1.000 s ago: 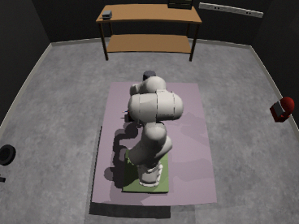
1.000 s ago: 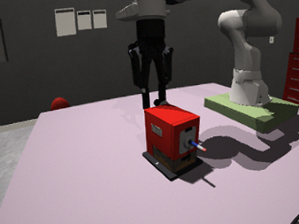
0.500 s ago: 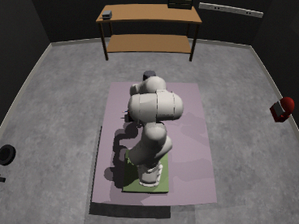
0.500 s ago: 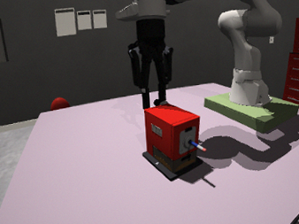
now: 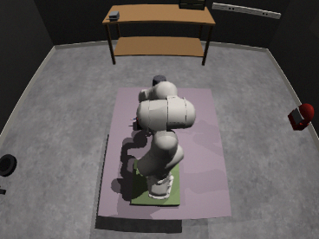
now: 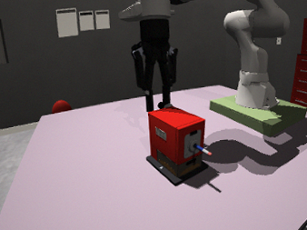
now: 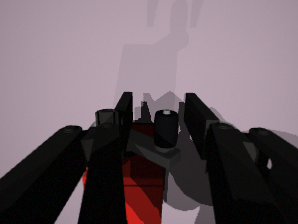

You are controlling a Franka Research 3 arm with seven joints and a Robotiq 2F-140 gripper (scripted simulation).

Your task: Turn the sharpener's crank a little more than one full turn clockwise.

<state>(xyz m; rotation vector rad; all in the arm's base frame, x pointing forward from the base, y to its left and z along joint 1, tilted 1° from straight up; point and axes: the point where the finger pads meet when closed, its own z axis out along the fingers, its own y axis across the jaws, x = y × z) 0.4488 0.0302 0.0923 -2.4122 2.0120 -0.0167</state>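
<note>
Right now the black knob is 2 cm to the left of my hand, 2 cm below it and 1 cm behind it.
</note>
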